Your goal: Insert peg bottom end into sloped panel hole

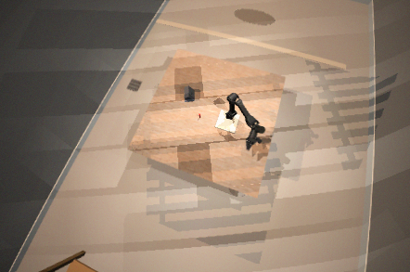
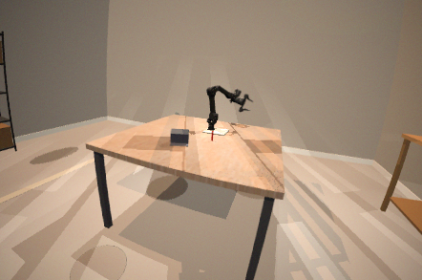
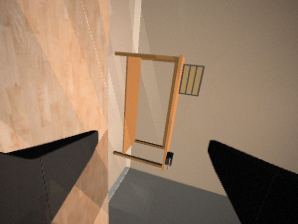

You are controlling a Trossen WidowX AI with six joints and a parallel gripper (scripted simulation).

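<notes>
My gripper tip is 48 cm short of the red round peg, 28 cm to the left of it and 19 cm above it. Round my gripper tip: grey sloped panel 65 cm ahead, 48 cm to the right, 20 cm below.
</notes>
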